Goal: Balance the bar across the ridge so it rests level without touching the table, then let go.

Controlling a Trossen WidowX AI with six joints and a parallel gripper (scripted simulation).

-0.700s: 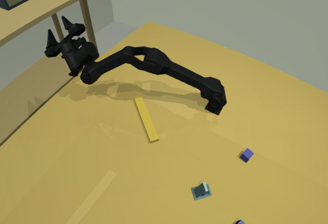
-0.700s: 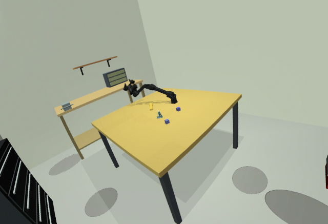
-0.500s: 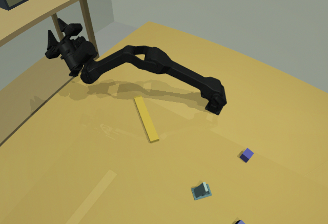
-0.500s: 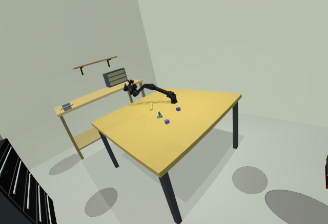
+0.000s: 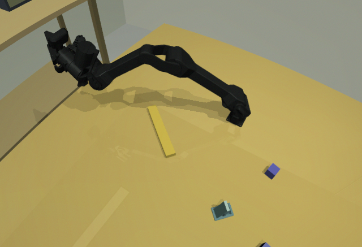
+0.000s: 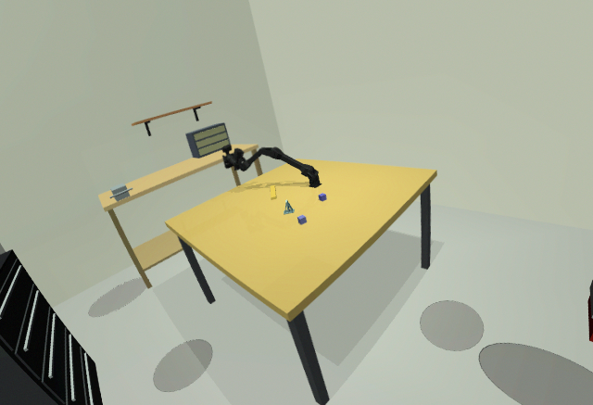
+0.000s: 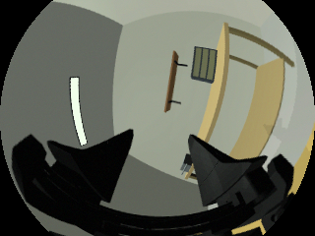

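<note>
Right now my gripper tip is 80 mm past the yellow bar, 410 mm to the right of it and 300 mm above it.
</note>
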